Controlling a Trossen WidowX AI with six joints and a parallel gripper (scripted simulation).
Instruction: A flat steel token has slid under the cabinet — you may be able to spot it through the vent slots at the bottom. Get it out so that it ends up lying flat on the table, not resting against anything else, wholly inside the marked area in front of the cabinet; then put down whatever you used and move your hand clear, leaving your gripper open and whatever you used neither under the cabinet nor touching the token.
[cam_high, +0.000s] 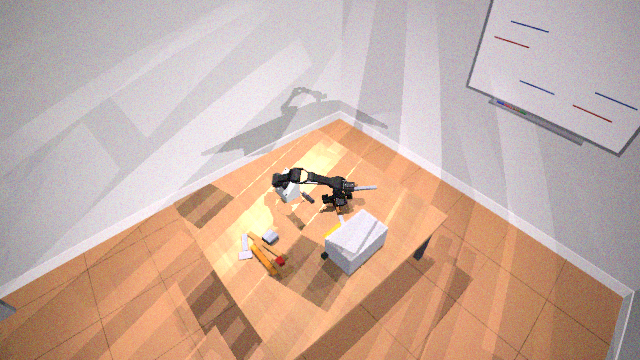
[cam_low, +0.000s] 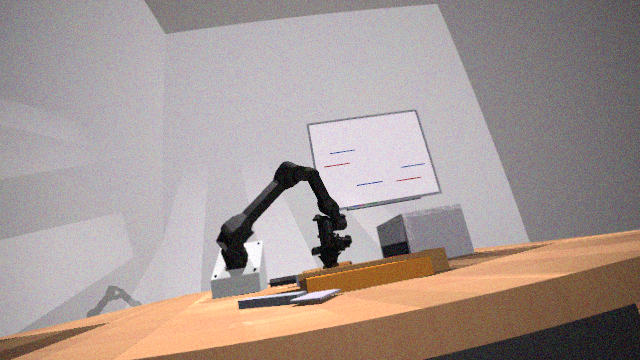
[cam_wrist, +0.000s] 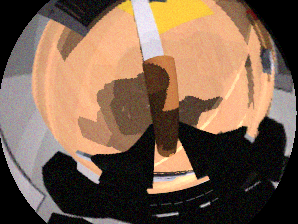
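My gripper tip is now 180 mm past the grey bar and 130 mm to the right of it. From my gripper tip the other things lie so: thin wooden stick 20 mm behind, 510 mm to the right; red block 120 mm ahead, 510 mm to the right, 10 mm above; grey block 50 mm behind, 470 mm to the right, 10 mm above.
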